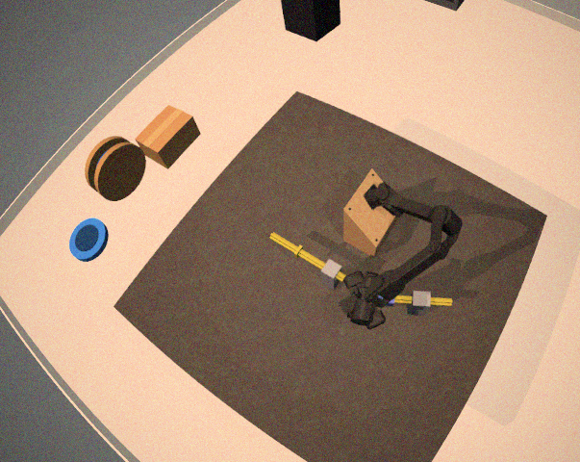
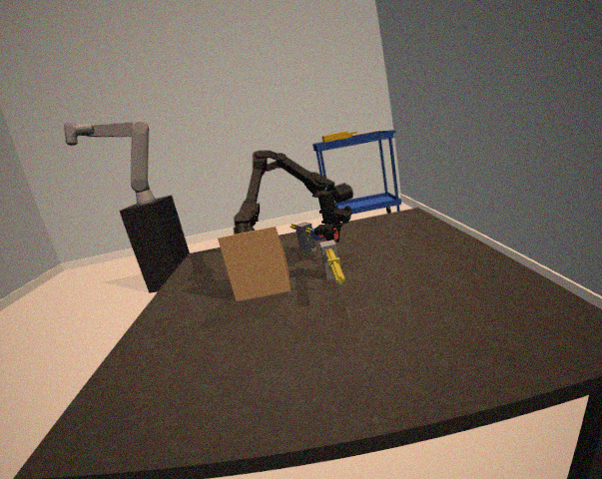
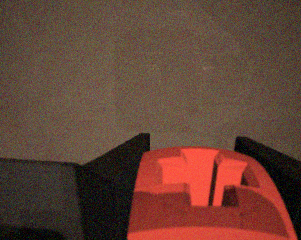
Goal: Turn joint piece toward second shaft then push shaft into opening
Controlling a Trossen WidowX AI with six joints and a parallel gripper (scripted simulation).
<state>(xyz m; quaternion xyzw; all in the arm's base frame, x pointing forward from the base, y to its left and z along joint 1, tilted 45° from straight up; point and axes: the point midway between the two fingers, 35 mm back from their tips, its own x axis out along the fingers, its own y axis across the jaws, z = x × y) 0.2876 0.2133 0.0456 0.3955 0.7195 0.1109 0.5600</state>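
Right now the red joint piece is 40 mm above my gripper tip, 20 mm behind it and 10 mm to the left of it.
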